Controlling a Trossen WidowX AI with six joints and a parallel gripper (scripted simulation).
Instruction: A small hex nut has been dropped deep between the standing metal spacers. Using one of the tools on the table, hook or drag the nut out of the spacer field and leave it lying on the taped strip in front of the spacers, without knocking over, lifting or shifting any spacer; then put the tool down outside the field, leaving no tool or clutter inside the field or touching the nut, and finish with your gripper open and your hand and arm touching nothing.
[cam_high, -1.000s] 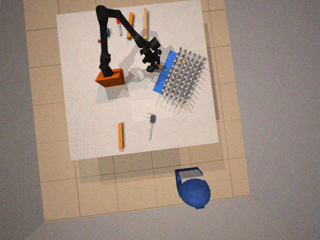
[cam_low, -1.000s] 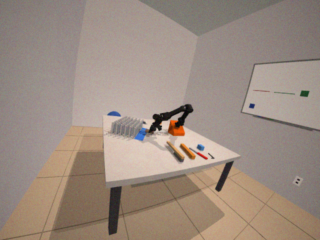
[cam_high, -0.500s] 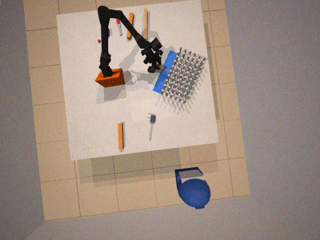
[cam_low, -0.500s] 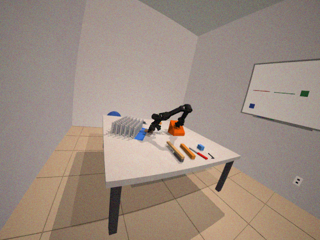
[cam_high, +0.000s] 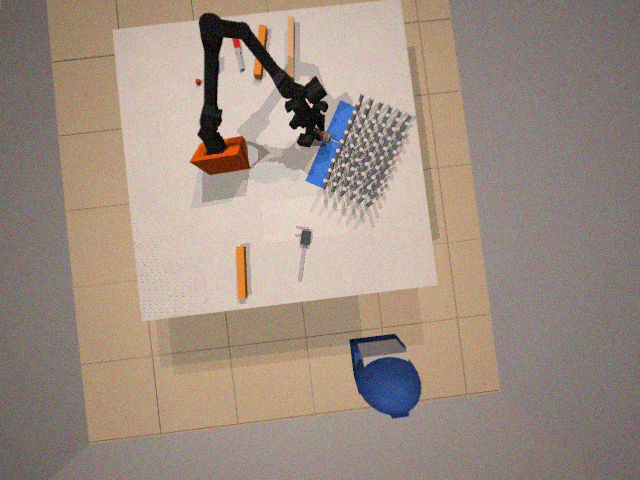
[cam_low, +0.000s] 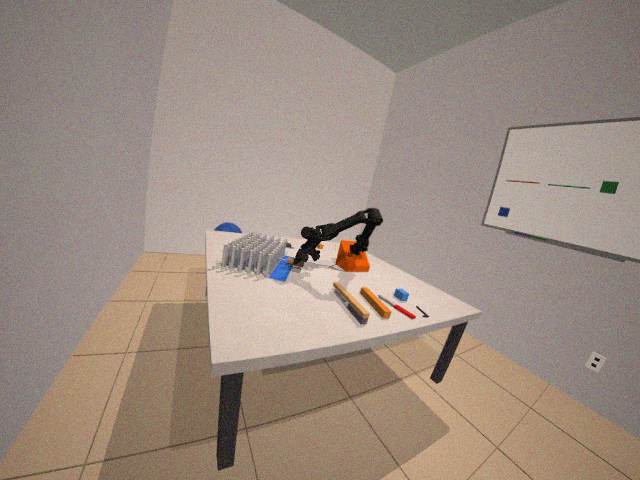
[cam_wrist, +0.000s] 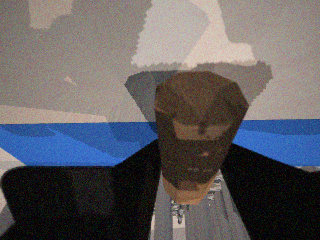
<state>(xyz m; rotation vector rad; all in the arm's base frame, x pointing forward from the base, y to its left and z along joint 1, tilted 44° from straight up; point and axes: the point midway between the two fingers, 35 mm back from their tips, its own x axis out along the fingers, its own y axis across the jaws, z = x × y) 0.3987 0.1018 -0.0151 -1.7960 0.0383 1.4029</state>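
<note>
Right now my gripper tip is 40 mm short of the blue taped strip, 30 mm above it and 20 mm to the left of it. The rest, counted from my gripper tip: blue block (440 mm behind, 370 mm to the left, 10 mm below); red tool (440 mm to the left, 330 mm behind, 20 mm below); thin hook tool (90 mm ahead, 50 mm to the right).
</note>
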